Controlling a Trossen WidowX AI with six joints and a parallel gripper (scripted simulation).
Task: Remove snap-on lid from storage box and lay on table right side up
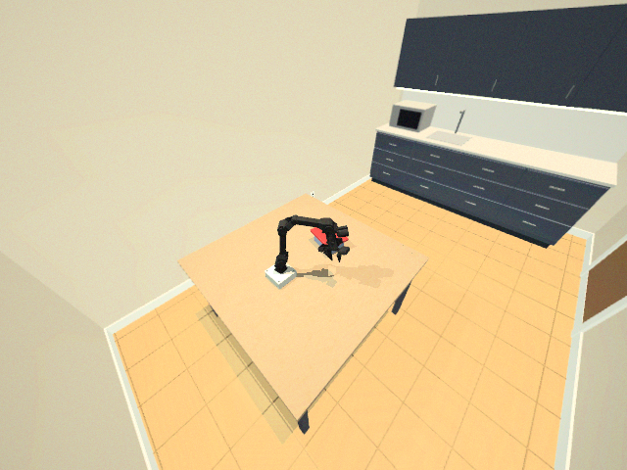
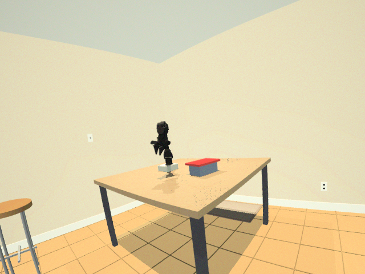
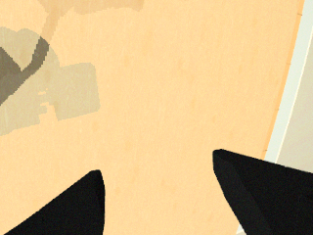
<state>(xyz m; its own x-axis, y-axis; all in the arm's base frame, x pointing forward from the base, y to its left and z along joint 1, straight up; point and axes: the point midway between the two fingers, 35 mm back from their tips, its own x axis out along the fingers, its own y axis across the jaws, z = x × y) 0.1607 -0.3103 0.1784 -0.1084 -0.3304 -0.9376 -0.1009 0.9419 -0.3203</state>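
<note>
My gripper tip is 280 mm short of the lid, 230 mm to the right of it and 100 mm above it. The rest, counted from my gripper tip: storage box (280 mm ahead, 230 mm to the left, 150 mm below).
</note>
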